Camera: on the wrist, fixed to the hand. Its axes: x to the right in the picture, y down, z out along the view.
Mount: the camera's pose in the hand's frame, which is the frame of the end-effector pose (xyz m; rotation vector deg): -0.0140 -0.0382 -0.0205 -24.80 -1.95 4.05
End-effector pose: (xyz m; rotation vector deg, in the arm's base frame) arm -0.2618 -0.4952 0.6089 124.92 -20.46 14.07
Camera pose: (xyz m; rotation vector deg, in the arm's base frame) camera -0.2629 -0.4547 0.5880 100.23 -26.41 8.77
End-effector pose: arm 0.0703 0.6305 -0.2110 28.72 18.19 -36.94
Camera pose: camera 0.0326 0.6221 -0.2352 4.96 22.52 -28.44
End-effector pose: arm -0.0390 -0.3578 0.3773 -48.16 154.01 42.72
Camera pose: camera -0.0067 -0.3891 0.3843 -46.54 147.43 78.88
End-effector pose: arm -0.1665 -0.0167 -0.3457 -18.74 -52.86 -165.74
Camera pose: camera -0.1621 0.0027 -0.3867 -24.53 -15.44 -172.08
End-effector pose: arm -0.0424 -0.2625 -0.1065 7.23 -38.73 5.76
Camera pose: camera -0.0355 -0.2979 -0.1343 -17.91 -41.38 1.05
